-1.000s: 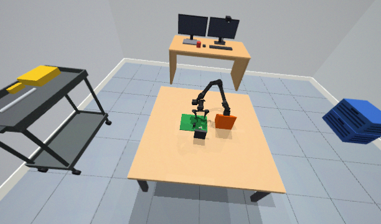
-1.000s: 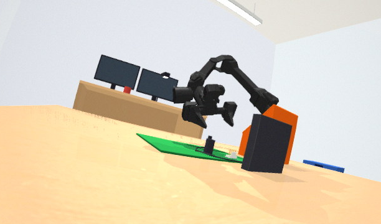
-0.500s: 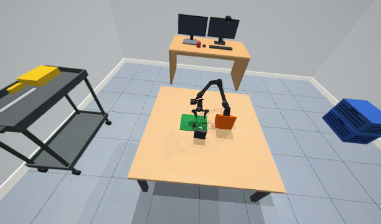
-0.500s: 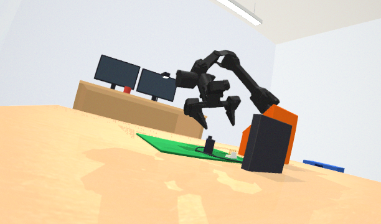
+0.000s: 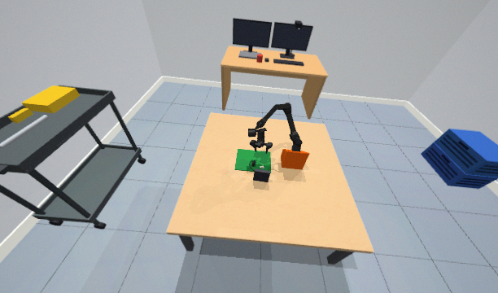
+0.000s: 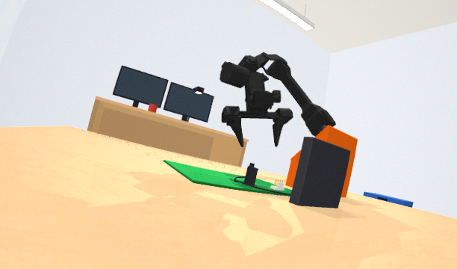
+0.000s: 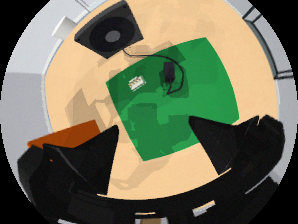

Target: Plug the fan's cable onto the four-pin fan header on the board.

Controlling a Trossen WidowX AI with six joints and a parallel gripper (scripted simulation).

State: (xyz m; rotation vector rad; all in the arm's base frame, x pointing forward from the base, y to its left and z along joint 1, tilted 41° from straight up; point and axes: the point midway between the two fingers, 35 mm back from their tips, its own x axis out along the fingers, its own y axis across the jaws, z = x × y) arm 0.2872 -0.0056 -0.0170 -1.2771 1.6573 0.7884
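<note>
My gripper tip is now 5 cm short of the black plug, 7 cm to the right of it and 7 cm above it. The rest, counted from my gripper tip: green board 5 cm ahead, 2 cm to the left, 11 cm below; black fan 3 cm behind, 20 cm to the left, 4 cm below; white four-pin header 3 cm behind, 8 cm to the left, 10 cm below.
</note>
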